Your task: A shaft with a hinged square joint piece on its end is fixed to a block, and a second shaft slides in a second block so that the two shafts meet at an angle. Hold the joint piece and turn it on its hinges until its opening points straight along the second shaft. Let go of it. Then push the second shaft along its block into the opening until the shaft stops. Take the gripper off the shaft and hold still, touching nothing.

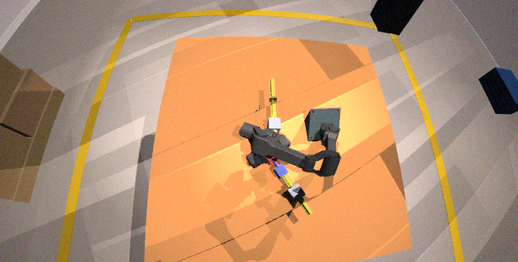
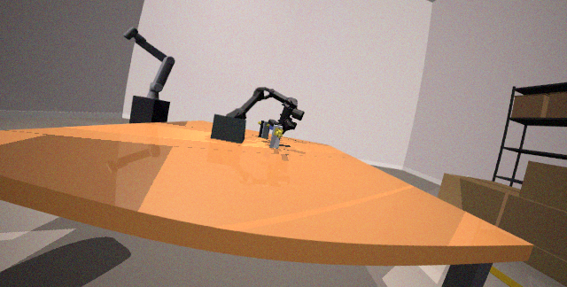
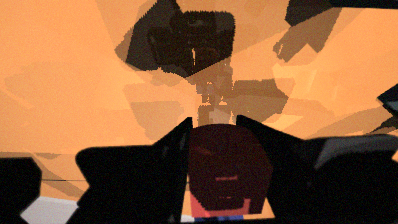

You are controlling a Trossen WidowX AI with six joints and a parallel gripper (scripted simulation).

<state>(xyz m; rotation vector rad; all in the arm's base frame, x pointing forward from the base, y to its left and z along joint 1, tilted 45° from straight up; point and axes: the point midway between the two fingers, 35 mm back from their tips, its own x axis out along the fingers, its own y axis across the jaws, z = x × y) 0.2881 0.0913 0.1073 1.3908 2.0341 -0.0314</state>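
My gripper tip is 4 cm below the joint piece.
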